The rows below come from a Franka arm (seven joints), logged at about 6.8 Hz.
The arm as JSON. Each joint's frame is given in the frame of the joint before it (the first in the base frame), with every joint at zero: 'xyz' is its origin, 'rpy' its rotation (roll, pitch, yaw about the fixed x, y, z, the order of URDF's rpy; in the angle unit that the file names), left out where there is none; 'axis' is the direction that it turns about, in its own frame. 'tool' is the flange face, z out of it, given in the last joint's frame.
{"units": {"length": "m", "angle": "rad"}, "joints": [
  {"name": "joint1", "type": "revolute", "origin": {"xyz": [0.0, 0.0, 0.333]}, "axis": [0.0, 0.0, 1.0]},
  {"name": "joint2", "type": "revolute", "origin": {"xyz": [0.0, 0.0, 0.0]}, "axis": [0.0, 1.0, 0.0]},
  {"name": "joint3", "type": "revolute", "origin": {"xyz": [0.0, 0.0, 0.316]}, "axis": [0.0, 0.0, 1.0]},
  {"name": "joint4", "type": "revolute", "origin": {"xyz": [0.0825, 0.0, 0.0]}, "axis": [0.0, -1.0, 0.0]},
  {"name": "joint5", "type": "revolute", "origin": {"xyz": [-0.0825, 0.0, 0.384]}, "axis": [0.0, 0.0, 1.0]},
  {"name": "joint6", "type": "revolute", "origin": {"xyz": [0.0, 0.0, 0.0]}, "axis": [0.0, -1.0, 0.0]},
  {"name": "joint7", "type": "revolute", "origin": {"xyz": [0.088, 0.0, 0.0]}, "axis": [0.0, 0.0, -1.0]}
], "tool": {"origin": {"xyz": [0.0, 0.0, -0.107], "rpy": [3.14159, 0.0, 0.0]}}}
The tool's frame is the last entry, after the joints.
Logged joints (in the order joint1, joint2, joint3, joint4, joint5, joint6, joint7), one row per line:
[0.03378 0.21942 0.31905 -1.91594 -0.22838 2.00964 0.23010]
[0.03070 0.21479 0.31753 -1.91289 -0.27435 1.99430 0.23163]
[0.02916 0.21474 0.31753 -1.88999 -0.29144 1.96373 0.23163]
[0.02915 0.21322 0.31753 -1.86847 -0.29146 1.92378 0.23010]
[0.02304 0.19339 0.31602 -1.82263 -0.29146 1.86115 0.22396]
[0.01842 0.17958 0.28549 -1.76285 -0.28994 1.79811 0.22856]
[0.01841 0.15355 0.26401 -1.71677 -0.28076 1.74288 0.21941]
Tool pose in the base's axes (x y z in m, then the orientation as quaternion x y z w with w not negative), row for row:
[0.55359 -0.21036 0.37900 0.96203 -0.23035 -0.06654 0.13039]
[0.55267 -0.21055 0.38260 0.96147 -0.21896 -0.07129 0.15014]
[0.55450 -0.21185 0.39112 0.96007 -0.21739 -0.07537 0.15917]
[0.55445 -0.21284 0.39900 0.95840 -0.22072 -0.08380 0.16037]
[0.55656 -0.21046 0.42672 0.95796 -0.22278 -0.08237 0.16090]
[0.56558 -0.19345 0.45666 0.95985 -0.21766 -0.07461 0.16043]
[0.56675 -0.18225 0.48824 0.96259 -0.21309 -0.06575 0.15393]
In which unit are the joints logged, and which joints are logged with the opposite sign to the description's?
The joints are logged in radians. Opposite sign: joint1, joint3.
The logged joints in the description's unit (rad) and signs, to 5 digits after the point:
[-0.03378 0.21942 -0.31905 -1.91594 -0.22838 2.00964 0.23010]
[-0.03070 0.21479 -0.31753 -1.91289 -0.27435 1.99430 0.23163]
[-0.02916 0.21474 -0.31753 -1.88999 -0.29144 1.96373 0.23163]
[-0.02915 0.21322 -0.31753 -1.86847 -0.29146 1.92378 0.23010]
[-0.02304 0.19339 -0.31602 -1.82263 -0.29146 1.86115 0.22396]
[-0.01842 0.17958 -0.28549 -1.76285 -0.28994 1.79811 0.22856]
[-0.01841 0.15355 -0.26401 -1.71677 -0.28076 1.74288 0.21941]

